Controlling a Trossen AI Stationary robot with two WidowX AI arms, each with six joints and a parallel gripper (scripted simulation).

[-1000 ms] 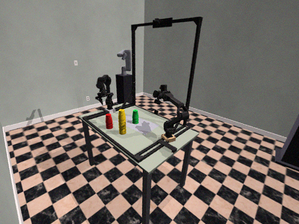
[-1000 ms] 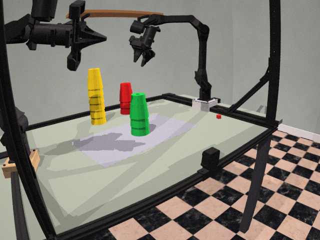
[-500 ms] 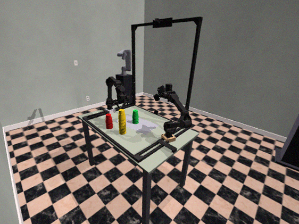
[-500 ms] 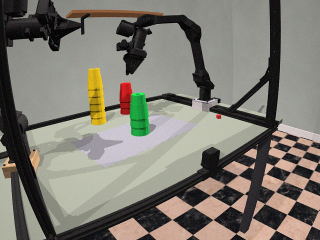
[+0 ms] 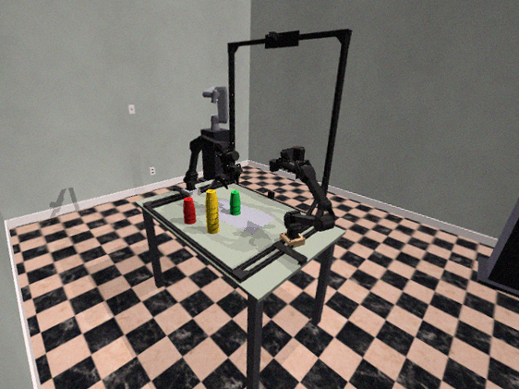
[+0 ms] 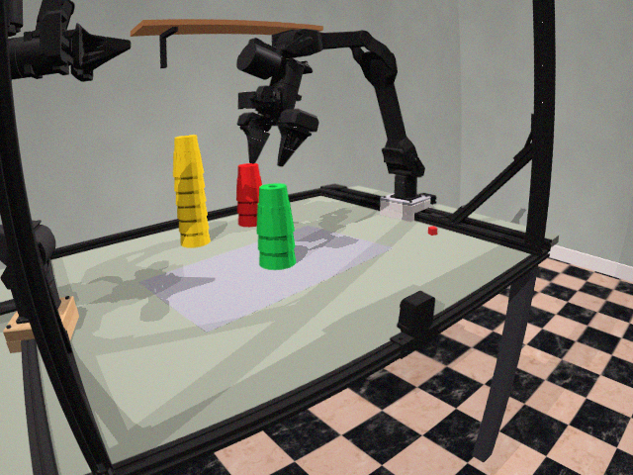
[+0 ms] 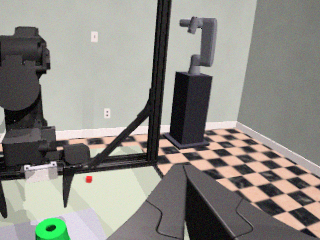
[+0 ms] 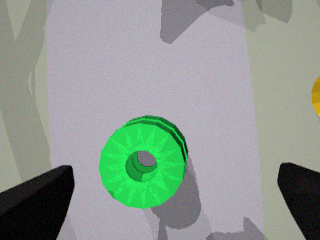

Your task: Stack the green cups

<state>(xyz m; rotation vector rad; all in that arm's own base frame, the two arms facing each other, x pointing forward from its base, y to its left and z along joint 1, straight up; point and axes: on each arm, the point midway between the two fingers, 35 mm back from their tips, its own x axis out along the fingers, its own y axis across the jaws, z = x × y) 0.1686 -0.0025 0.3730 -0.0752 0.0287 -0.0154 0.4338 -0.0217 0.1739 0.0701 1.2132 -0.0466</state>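
My right gripper is now 220 mm above the grey mat, 30 mm to the right of it and 20 mm past it. Round my right hand: red cube 340 mm to the right, 210 mm below, 140 mm behind.
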